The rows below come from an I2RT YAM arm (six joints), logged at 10 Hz.
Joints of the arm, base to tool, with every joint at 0 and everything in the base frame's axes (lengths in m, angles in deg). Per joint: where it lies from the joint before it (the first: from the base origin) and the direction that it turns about. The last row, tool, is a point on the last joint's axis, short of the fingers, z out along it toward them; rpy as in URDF.
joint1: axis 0 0 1 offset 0 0 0.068
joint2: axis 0 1 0 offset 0.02 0.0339 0.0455
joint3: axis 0 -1 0 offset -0.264 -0.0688 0
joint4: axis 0 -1 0 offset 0.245 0.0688 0.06
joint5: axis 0 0 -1 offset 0.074 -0.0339 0.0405
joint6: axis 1 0 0 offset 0.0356 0 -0.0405
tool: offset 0 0 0 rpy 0 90 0
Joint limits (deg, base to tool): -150..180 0..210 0..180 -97..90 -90..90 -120..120
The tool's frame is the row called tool.
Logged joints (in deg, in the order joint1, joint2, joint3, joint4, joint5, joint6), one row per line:
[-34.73, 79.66, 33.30, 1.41, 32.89, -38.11]
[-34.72, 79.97, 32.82, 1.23, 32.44, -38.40]
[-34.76, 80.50, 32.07, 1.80, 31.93, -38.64]
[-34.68, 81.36, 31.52, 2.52, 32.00, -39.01]
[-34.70, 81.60, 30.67, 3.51, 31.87, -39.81]
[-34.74, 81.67, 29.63, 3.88, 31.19, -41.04]
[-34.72, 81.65, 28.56, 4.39, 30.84, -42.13]
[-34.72, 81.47, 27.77, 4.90, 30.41, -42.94]
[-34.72, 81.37, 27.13, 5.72, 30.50, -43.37]
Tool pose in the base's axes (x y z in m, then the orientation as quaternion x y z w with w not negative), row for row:
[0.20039, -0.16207, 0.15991, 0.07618, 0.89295, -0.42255, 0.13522]
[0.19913, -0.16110, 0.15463, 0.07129, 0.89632, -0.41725, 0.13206]
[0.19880, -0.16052, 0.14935, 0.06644, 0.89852, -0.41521, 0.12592]
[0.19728, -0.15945, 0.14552, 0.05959, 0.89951, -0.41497, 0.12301]
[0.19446, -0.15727, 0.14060, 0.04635, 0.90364, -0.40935, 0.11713]
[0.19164, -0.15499, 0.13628, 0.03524, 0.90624, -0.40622, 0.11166]
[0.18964, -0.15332, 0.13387, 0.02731, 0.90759, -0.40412, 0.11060]
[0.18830, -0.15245, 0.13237, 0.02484, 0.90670, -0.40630, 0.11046]
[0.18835, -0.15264, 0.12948, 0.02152, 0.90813, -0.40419, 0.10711]
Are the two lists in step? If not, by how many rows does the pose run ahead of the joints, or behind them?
The pose runs 1 row ahead of the joints: the pose in row i belongs to the joints in row i + 1.
